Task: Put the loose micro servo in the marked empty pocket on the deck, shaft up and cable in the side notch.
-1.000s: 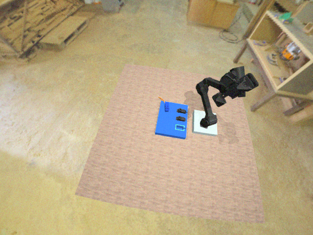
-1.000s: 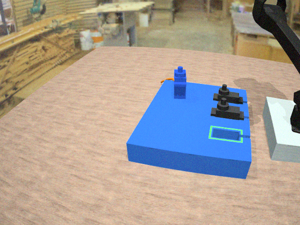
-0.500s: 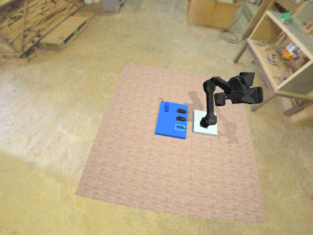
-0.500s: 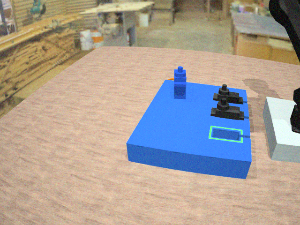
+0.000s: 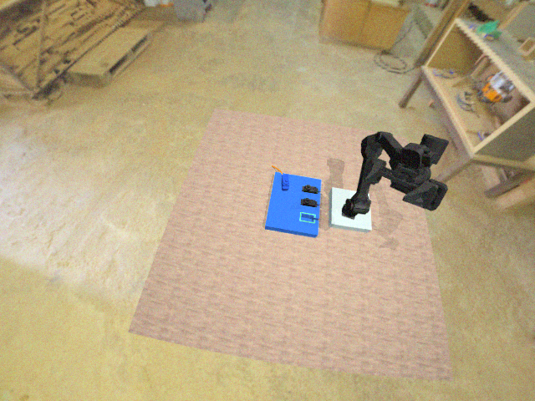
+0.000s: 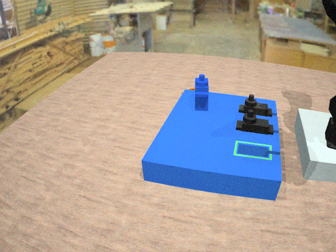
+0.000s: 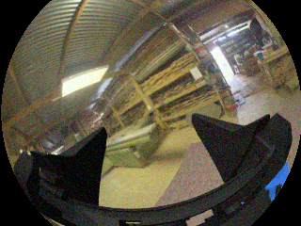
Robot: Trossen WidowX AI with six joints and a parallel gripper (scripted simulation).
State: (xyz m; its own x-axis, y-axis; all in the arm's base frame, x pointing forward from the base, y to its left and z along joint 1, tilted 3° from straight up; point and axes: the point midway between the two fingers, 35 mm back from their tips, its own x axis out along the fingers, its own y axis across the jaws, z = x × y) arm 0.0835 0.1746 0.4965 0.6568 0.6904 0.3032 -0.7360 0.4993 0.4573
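Now: gripper tip 53 cm above the blue deck, 21 cm short of it and 18 cm to the left of it.
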